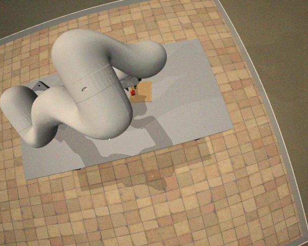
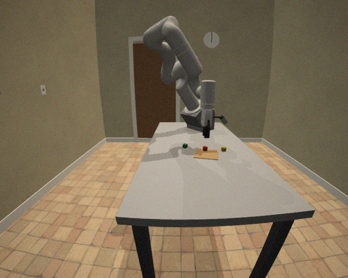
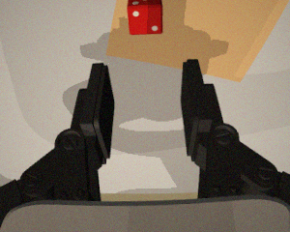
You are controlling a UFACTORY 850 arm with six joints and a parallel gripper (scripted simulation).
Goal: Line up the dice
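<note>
Now: the green die 120 mm to the right of my hand, 100 mm below it and 70 mm behind it. The rest, counted from my hand: red die (100 mm below); yellow die (120 mm to the left, 100 mm below, 10 mm ahead); mat (110 mm below, 50 mm ahead).
</note>
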